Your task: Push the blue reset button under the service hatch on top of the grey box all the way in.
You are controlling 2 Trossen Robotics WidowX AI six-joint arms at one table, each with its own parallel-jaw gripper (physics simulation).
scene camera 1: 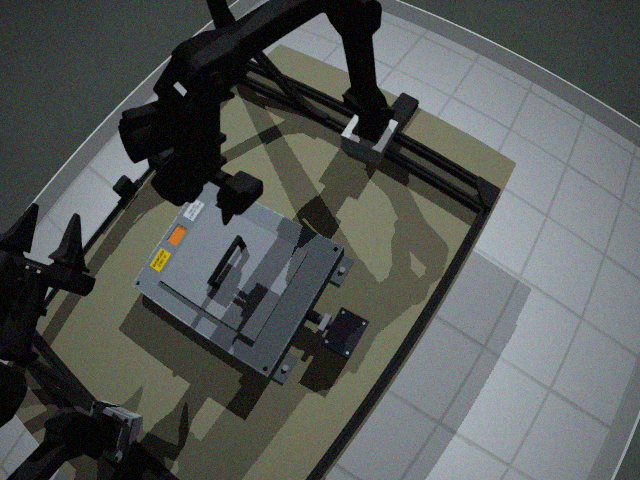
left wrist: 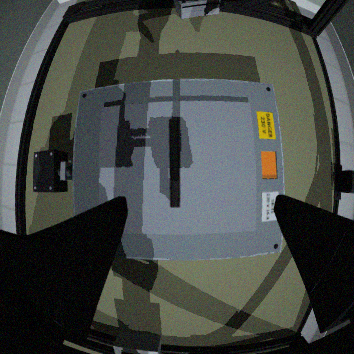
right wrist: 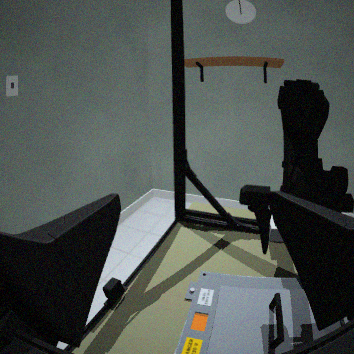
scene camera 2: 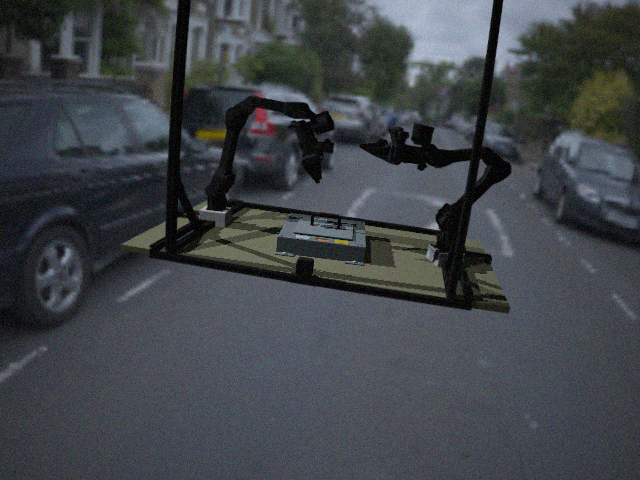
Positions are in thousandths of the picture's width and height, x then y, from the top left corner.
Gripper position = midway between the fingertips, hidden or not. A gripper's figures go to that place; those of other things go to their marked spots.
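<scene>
Service hatch (scene camera 1: 373, 570) at 0.76 m from the lens. My left gripper (scene camera 1: 321, 441) is 0.64 m from the lens, my right gripper (scene camera 1: 88, 434) 0.59 m from the lens.
</scene>
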